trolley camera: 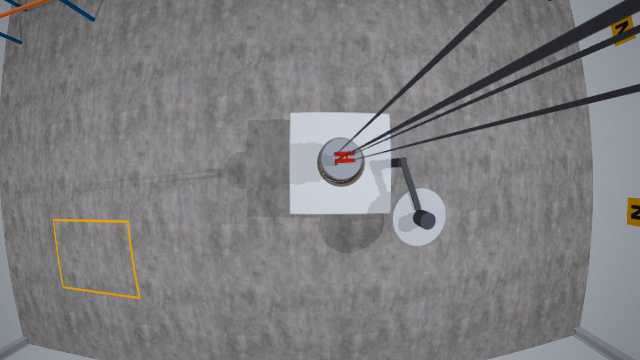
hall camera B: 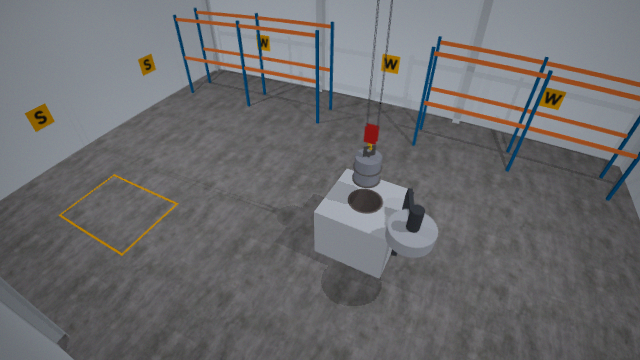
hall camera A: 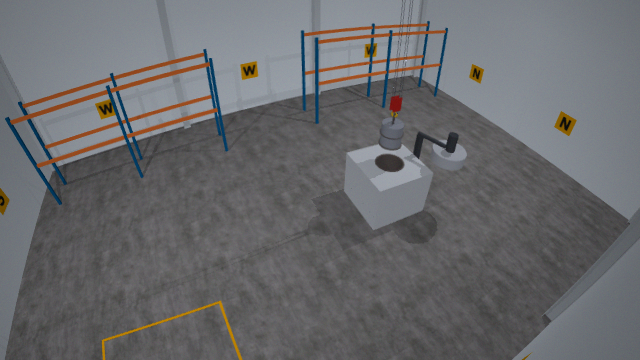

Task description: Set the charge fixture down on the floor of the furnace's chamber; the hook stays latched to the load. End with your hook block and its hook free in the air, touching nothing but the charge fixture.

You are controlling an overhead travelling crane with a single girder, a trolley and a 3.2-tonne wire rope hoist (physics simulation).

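The grey ribbed drum-shaped charge fixture (hall camera A: 391, 135) (hall camera B: 367, 169) (trolley camera: 340, 173) hangs upright in the air above the white box furnace (hall camera A: 405, 197) (hall camera B: 350, 242) (trolley camera: 305, 125). In both hall views the dark round chamber opening (hall camera A: 389, 163) (hall camera B: 365, 201) shows below it, with a gap between. In the trolley view the fixture covers nearly all of the opening; a thin dark rim shows along its lower edge. My red hook block (hall camera A: 396, 104) (hall camera B: 371, 133) is above the fixture, and my yellow hook (hall camera A: 394, 114) (hall camera B: 370, 147) (trolley camera: 344, 157) is latched to its top. The chamber floor is hidden.
The round white lid (hall camera A: 447, 160) (hall camera B: 415, 246) (trolley camera: 425, 237) with its dark swing arm (hall camera A: 432, 140) (trolley camera: 410, 185) stands swung aside beside the furnace. Blue and orange racks (hall camera A: 316, 80) (hall camera B: 317, 75) stand along the W wall. A yellow outlined square (hall camera A: 161, 321) (hall camera B: 91, 235) (trolley camera: 91, 220) marks the floor.
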